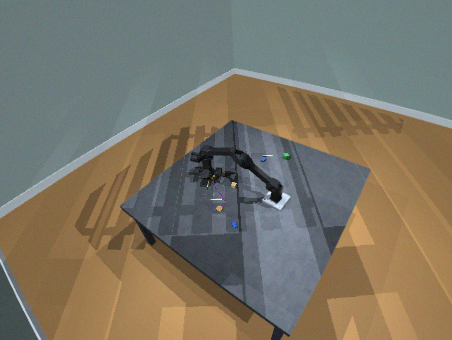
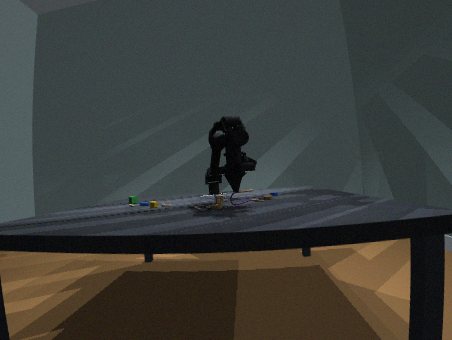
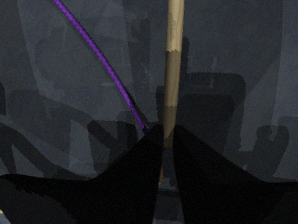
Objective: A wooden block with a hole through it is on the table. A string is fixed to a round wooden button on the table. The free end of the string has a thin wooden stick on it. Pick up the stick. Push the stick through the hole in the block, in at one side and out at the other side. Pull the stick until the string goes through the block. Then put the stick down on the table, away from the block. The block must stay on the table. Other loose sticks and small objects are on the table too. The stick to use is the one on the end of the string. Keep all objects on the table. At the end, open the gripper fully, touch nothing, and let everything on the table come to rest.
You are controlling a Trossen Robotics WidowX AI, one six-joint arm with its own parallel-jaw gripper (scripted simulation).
Labels:
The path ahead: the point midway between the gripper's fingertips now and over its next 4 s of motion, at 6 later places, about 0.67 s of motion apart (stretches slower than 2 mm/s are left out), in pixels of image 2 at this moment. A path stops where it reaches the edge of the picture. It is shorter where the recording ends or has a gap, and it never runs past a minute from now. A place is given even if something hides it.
My gripper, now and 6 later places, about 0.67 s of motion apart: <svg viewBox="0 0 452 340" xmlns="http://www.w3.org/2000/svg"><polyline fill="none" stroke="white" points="236,192 234,193 233,194 232,196 231,197 230,198 229,199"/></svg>

